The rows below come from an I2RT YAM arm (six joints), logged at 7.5 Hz.
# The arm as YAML. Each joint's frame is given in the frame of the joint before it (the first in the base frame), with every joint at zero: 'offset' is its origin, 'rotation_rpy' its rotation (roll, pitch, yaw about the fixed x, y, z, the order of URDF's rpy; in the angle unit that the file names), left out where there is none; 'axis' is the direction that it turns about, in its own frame. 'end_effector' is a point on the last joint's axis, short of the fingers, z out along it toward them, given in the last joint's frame.
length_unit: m
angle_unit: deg
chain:
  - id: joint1
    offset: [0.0, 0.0, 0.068]
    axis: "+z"
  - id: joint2
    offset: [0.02, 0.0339, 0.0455]
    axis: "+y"
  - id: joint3
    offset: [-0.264, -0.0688, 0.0]
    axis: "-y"
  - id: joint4
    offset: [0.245, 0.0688, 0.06]
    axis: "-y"
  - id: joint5
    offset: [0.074, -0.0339, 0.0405]
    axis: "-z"
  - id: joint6
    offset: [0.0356, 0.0, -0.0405]
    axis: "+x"
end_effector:
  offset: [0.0, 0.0, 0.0]
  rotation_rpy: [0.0, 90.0, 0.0]
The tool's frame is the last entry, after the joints.
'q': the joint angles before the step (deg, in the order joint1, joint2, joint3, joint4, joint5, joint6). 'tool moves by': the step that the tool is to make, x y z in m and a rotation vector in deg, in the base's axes. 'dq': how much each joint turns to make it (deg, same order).
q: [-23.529 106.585 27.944 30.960 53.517 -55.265]
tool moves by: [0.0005 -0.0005 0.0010 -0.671 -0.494 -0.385]
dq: [-0.011 0.004 -0.010 0.747 0.561 -0.015]
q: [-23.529 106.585 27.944 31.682 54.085 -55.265]
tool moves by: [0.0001 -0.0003 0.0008 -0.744 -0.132 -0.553]
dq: [0.015 -0.001 -0.009 0.451 0.848 -0.030]
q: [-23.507 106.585 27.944 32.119 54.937 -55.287]
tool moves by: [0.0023 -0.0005 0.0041 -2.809 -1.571 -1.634]
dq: [0.299 -0.016 0.046 2.501 2.750 -0.009]
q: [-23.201 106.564 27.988 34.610 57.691 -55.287]
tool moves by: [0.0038 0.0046 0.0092 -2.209 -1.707 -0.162]
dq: [1.351 -1.757 0.009 0.642 2.052 0.017]
